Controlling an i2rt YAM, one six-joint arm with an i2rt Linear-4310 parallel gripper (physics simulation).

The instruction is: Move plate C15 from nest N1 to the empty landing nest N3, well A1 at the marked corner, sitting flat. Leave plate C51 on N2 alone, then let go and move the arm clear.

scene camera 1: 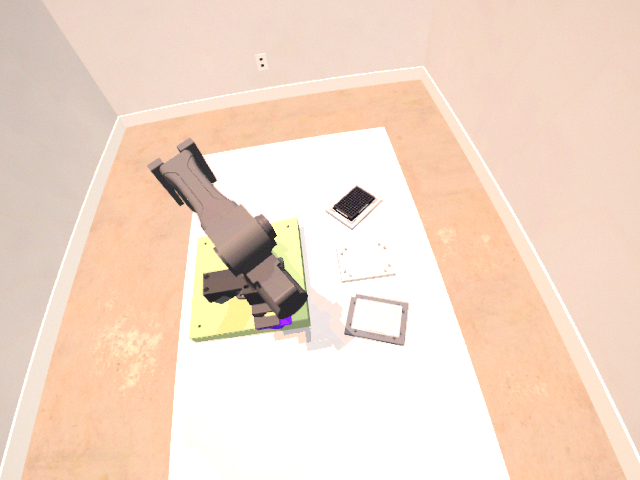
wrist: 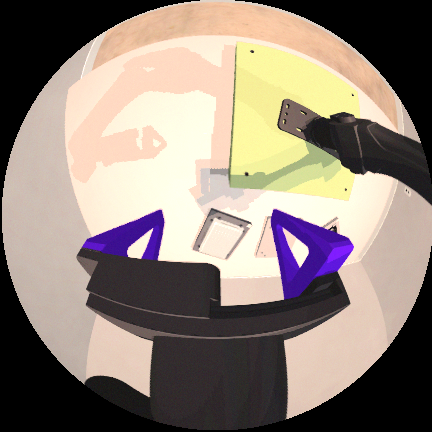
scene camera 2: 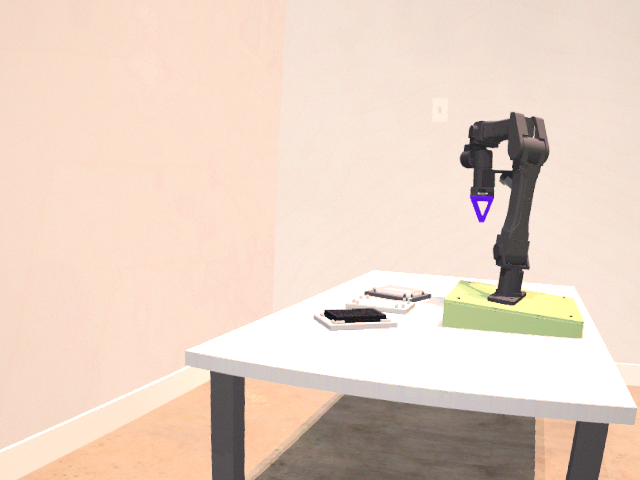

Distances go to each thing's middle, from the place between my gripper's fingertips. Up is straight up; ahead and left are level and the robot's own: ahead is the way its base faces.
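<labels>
Relative to the black perforated plate (scene camera 1: 357,200), my hand is a good way above it, a good way short of it and far to the right of it.
</labels>
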